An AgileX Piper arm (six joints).
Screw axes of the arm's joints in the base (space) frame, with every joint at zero. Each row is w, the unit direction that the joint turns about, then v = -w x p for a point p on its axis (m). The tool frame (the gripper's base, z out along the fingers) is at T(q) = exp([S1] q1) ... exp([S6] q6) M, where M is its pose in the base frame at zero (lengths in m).
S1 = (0, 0, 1, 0.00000, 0.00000, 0.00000)
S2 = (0, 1, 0, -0.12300, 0.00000, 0.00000)
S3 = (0, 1, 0, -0.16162, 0.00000, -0.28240)
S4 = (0.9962, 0, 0.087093, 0.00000, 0.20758, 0.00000)
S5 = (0, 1, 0, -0.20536, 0.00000, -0.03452)
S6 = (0.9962, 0, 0.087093, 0.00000, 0.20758, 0.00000)
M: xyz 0.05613 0.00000 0.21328 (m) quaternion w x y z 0.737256 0 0.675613 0
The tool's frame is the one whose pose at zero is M.
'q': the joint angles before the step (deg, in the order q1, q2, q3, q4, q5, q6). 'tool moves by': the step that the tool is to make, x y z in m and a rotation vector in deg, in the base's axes. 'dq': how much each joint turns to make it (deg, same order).
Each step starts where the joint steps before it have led.
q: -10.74 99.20 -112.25 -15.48 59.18 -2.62
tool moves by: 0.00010 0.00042 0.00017 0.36 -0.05 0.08
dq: 0.00 0.04 -0.13 0.37 0.11 0.00
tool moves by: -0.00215 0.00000 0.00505 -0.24 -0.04 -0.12
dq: -0.01 0.00 -1.21 -0.10 1.10 -0.30
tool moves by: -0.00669 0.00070 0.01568 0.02 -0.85 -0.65
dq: 0.01 0.00 -3.74 -0.01 2.99 -0.13
